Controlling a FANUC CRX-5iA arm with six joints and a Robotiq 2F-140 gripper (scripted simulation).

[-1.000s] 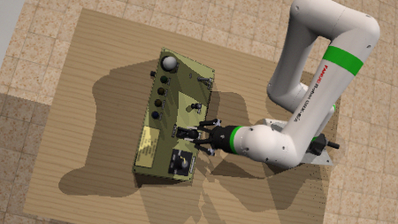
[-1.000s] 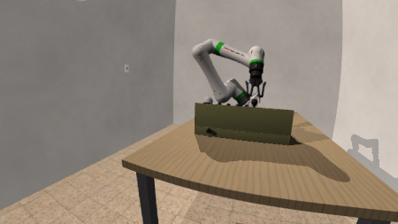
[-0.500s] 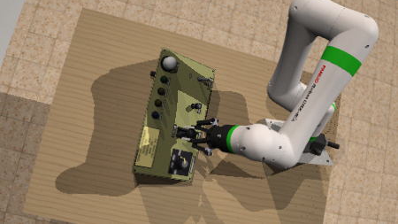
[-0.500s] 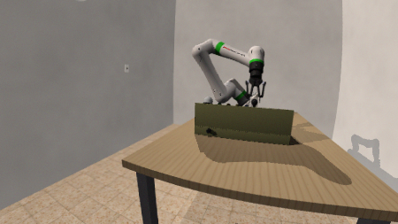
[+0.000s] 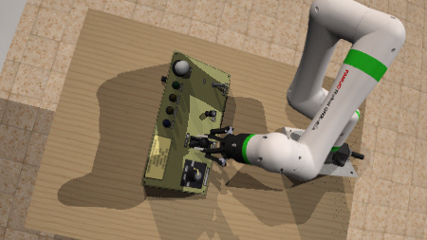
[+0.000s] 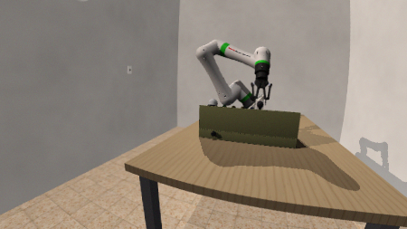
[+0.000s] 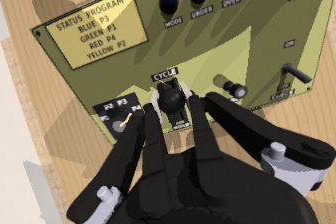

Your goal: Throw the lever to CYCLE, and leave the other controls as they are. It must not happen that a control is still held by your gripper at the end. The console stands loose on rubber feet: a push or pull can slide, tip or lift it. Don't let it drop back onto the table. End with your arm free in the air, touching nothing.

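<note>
My gripper is now 40 mm short of the olive console, 60 mm to the left of it and 80 mm above it. Round my hand: mode push knob (120 mm to the right, 60 mm below); then rotary program selector (20 mm behind, 110 mm to the left, 60 mm below); then toggle switch (10 mm ahead, 240 mm to the right, 70 mm below).
</note>
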